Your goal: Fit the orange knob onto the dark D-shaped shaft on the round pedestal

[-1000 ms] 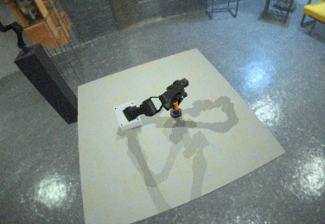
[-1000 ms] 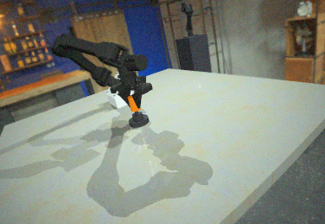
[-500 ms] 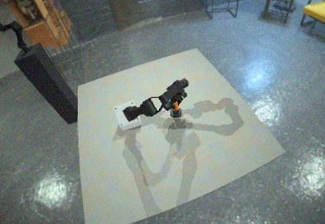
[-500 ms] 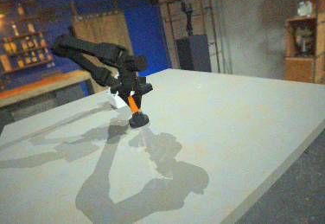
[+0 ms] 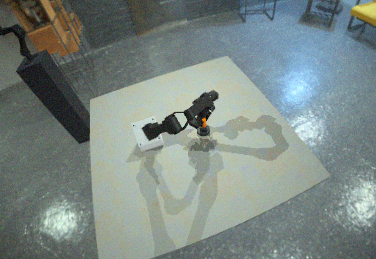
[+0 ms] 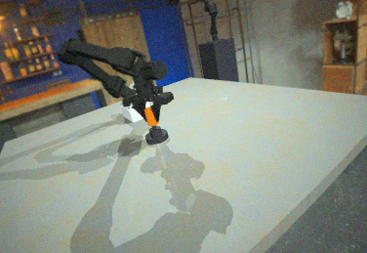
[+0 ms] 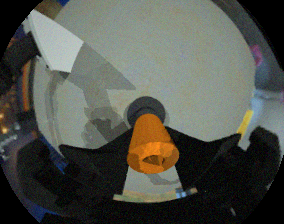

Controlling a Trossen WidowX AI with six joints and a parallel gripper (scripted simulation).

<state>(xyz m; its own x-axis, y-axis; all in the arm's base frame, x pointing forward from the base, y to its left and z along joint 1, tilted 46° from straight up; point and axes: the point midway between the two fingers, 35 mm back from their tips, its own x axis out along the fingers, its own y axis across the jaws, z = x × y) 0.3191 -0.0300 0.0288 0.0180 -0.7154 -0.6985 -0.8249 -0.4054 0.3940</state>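
Now: gripper tip 20 mm below the orange knob. Round my gripper tip: dark round pedestal: 40 mm below.
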